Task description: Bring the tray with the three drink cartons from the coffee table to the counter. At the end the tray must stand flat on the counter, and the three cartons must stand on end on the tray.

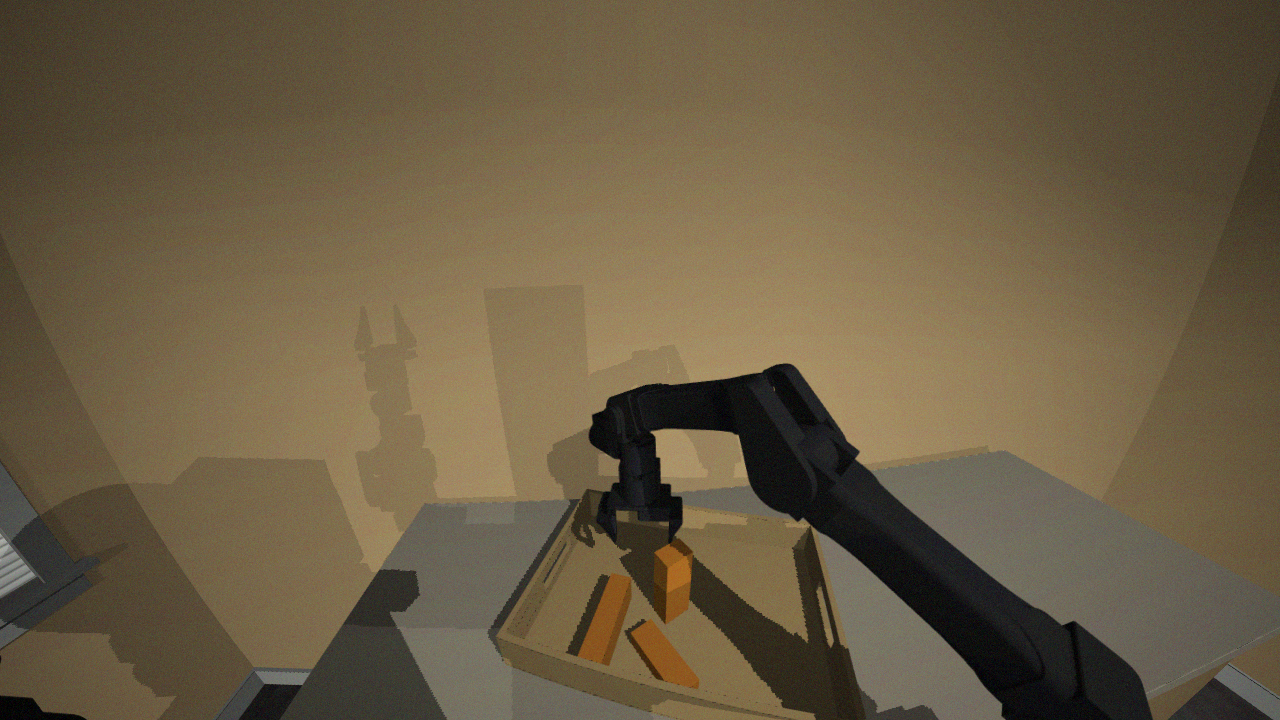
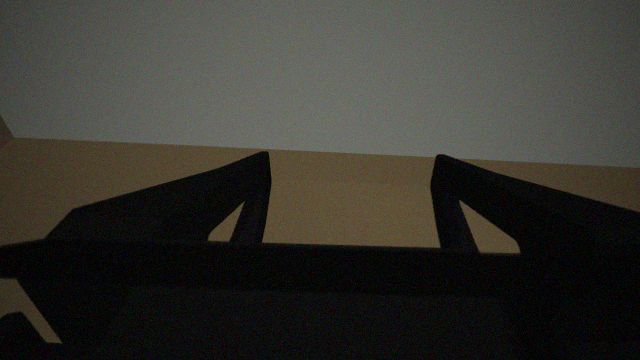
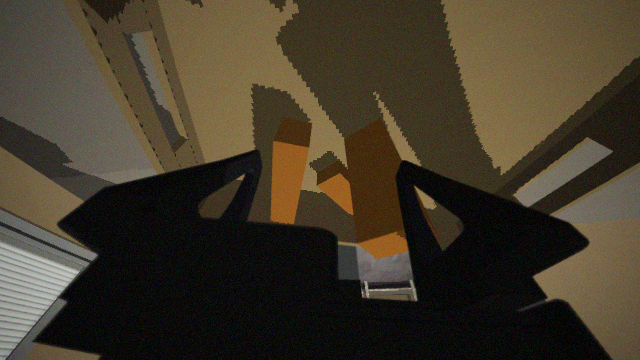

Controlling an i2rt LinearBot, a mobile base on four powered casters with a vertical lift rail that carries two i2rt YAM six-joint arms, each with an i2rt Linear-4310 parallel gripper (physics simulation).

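Places are measured from the left arm's base along level axes (x up, y ahead, z left), in centimetres.
Pixels of known places: left gripper, fingertip midpoint: [image 2: 350,168]; right gripper, fingertip midpoint: [image 1: 642,541] [image 3: 329,163].
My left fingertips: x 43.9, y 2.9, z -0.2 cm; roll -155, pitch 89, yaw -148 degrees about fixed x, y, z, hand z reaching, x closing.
Observation:
Behind a point stands the place of what it marks.
A tan tray [image 1: 554,669] {x -15.0, y 23.5, z -22.0 cm} [image 3: 122,75] {x -12.1, y 45.8, z -20.9 cm} rests on a grey table top [image 1: 984,537] {x -19.0, y 38.9, z -114.9 cm}. An orange carton [image 1: 673,582] {x -8.5, y 31.9, z -40.4 cm} [image 3: 375,185] {x -8.7, y 35.4, z -39.7 cm} stands on end in the tray. A second orange carton [image 1: 605,617] {x -13.1, y 29.9, z -29.4 cm} [image 3: 290,180] {x -13.1, y 32.6, z -30.7 cm} lies on its side to its left. A third orange carton [image 1: 662,653] {x -15.7, y 25.1, z -37.9 cm} [image 3: 337,190] {x -15.7, y 27.4, z -36.2 cm} lies nearer the tray's front wall. My right gripper [image 1: 643,540] {x -7.2, y 39.5, z -36.0 cm} [image 3: 329,163] {x -7.2, y 39.5, z -36.0 cm} is open and empty, pointing down over the tray's far half, above and behind the standing carton. My left gripper [image 2: 350,168] {x 43.9, y 2.9, z -0.2 cm} is partly open and empty, facing wall and ceiling, away from the tray. The counter cannot be told apart here.
A tan wall [image 1: 805,223] {x 47.8, y 71.6, z -76.7 cm} rises behind the table, with shadows of the arms on it. My right arm [image 1: 930,546] {x 19.4, y 11.1, z -56.7 cm} reaches in from the lower right across the table, past the tray's right wall. A slatted white panel [image 1: 13,568] {x -19.9, y 39.4, z 111.5 cm} [image 3: 35,295] {x -10.1, y -26.8, z 109.0 cm} is at the far left.

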